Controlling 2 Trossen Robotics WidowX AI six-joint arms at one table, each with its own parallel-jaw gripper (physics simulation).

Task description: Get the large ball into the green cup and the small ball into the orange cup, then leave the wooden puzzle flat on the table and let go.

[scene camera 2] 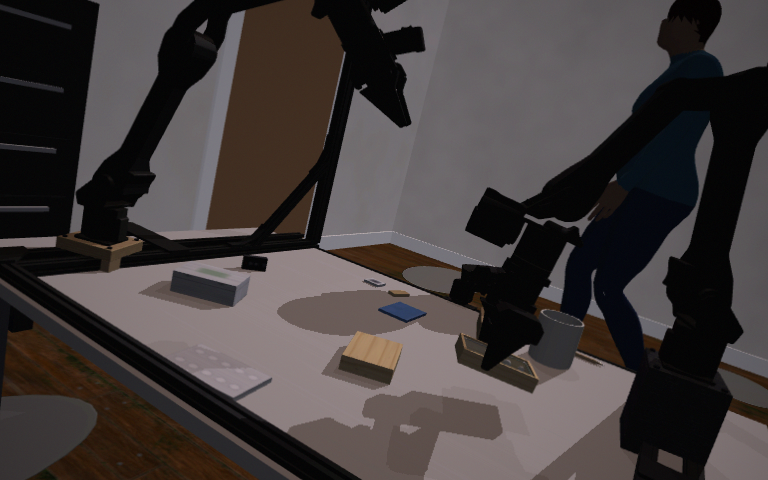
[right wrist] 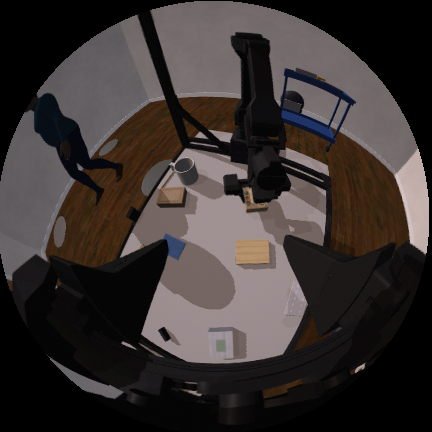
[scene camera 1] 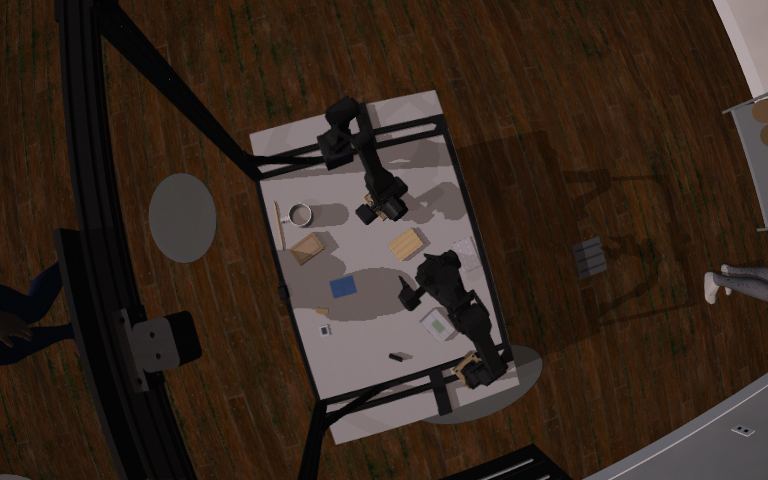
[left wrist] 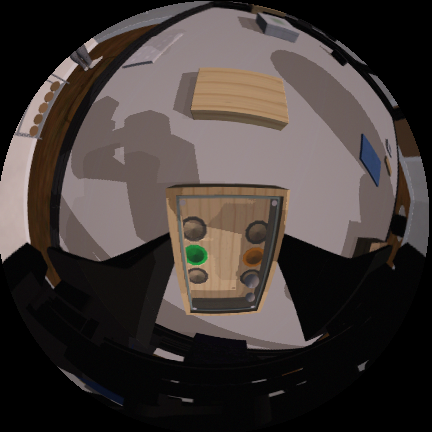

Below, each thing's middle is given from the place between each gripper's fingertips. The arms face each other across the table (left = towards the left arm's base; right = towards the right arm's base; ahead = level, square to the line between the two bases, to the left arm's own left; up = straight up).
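Scene:
The wooden puzzle [scene camera 2: 516, 371] is 2 cm to the left of my left hand. Counting from my right hand instead, I find the puzzle 22 cm to the left of it, 6 cm ahead of it and 29 cm below it.

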